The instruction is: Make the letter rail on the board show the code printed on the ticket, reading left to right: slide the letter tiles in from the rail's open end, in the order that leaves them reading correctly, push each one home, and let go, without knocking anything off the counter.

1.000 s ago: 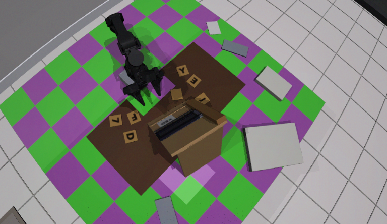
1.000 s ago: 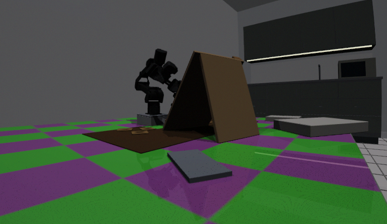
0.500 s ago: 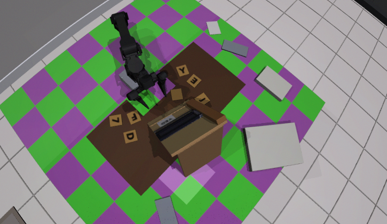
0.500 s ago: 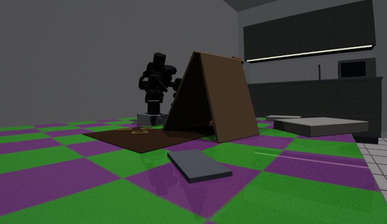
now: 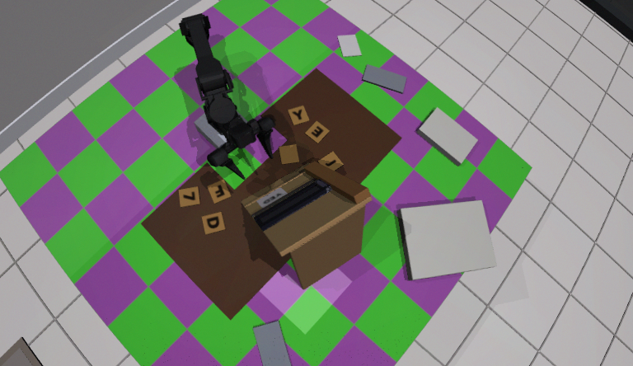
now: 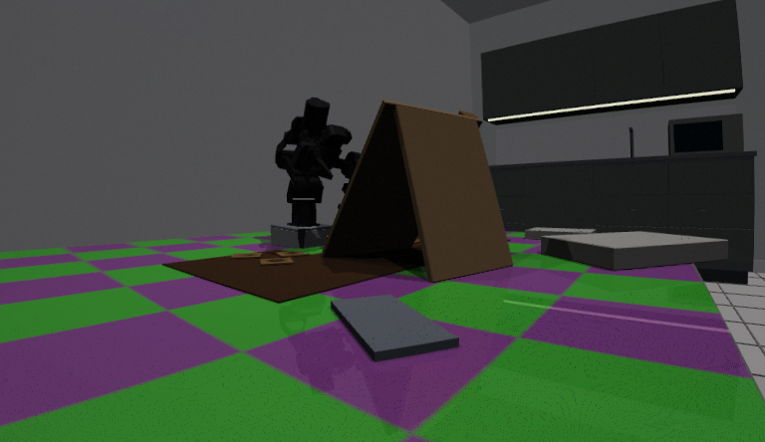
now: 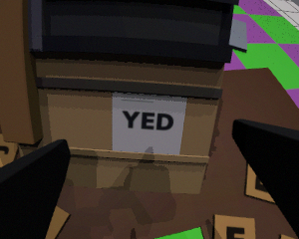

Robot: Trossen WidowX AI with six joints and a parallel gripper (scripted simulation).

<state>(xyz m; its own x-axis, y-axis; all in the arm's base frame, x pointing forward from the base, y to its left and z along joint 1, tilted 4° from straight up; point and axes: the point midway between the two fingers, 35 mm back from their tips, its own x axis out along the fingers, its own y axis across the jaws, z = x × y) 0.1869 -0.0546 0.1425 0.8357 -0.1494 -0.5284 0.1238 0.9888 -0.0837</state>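
My gripper tip is now 26 cm to the right of the letter tile, 16 cm above it and 8 cm past it. Also, from my gripper tip: brown mat (16 cm below, 6 cm to the left, 2 cm behind); pale card (61 cm to the left, 16 cm below, 15 cm behind); white ticket (8 cm below, 6 cm ahead, 2 cm to the right).
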